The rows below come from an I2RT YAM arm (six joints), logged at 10 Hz.
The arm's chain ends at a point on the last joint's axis. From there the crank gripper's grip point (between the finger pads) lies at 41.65 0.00 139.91 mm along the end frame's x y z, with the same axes.
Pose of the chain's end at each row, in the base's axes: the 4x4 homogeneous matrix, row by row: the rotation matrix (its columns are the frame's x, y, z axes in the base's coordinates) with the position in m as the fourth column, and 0 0 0 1 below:
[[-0.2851 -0.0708 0.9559 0.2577], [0.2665 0.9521 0.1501 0.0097], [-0.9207 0.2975 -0.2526 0.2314], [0 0 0 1]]
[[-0.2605 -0.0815 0.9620 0.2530], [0.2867 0.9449 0.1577 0.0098], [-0.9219 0.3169 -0.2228 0.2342], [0 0 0 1]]
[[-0.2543 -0.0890 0.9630 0.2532], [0.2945 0.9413 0.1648 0.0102], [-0.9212 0.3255 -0.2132 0.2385], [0 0 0 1]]
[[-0.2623 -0.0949 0.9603 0.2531], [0.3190 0.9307 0.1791 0.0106], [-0.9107 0.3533 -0.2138 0.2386], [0 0 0 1]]
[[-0.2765 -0.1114 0.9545 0.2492], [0.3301 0.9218 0.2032 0.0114], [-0.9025 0.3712 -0.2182 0.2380], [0 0 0 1]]
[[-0.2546 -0.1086 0.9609 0.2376], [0.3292 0.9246 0.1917 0.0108], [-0.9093 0.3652 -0.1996 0.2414], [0 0 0 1]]
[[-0.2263 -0.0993 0.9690 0.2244], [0.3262 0.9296 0.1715 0.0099], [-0.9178 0.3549 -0.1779 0.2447], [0 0 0 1]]
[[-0.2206 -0.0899 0.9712 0.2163], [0.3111 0.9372 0.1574 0.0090], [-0.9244 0.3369 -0.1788 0.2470], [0 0 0 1]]
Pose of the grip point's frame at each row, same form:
[[-0.2851 -0.0708 0.9559 0.3796], [0.2665 0.9521 0.1501 0.0418], [-0.9207 0.2975 -0.2526 0.1577], [0 0 0 1]]
[[-0.2605 -0.0815 0.9620 0.3767], [0.2867 0.9449 0.1577 0.0438], [-0.9219 0.3169 -0.2228 0.1646], [0 0 0 1]]
[[-0.2543 -0.0890 0.9630 0.3773], [0.2945 0.9413 0.1648 0.0455], [-0.9212 0.3255 -0.2132 0.1703], [0 0 0 1]]
[[-0.2623 -0.0949 0.9603 0.3765], [0.3190 0.9307 0.1791 0.0489], [-0.9107 0.3533 -0.2138 0.1708], [0 0 0 1]]
[[-0.2765 -0.1114 0.9545 0.3712], [0.3301 0.9218 0.2032 0.0536], [-0.9025 0.3712 -0.2182 0.1699], [0 0 0 1]]
[[-0.2546 -0.1086 0.9609 0.3614], [0.3292 0.9246 0.1917 0.0513], [-0.9093 0.3652 -0.1996 0.1756], [0 0 0 1]]
[[-0.2263 -0.0993 0.9690 0.3505], [0.3262 0.9296 0.1715 0.0475], [-0.9178 0.3549 -0.1779 0.1816], [0 0 0 1]]
[[-0.2206 -0.0899 0.9712 0.3430], [0.3111 0.9372 0.1574 0.0440], [-0.9244 0.3369 -0.1788 0.1835], [0 0 0 1]]

